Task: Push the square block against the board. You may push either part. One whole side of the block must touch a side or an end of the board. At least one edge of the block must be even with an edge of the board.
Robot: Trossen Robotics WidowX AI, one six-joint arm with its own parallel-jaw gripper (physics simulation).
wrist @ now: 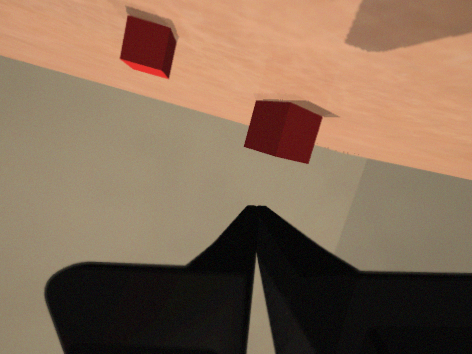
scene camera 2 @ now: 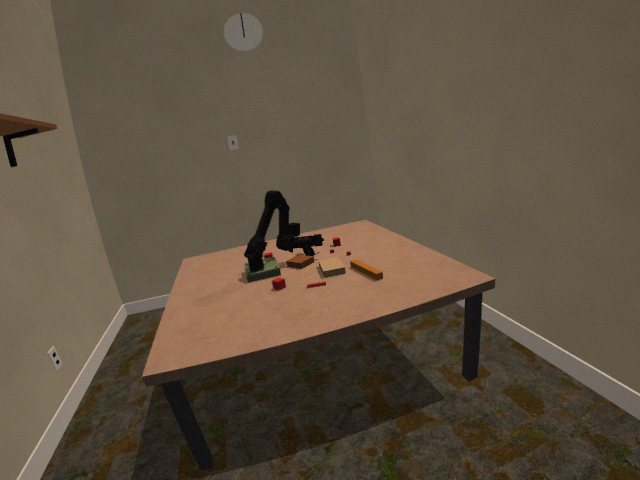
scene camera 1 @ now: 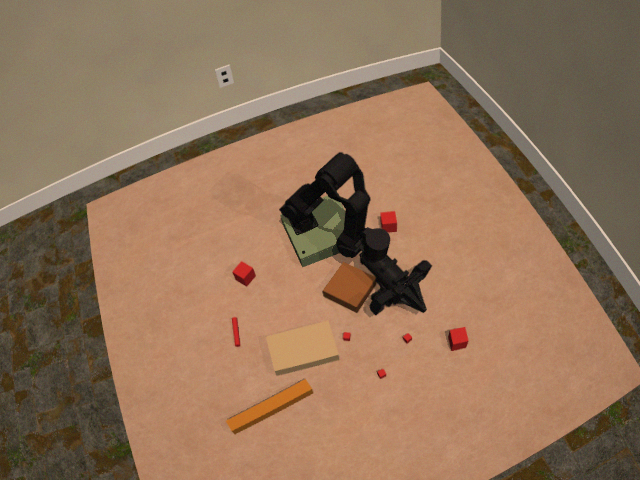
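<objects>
A brown square block is resting on the table here, and there's an orange board sitting on the table as well.
</objects>
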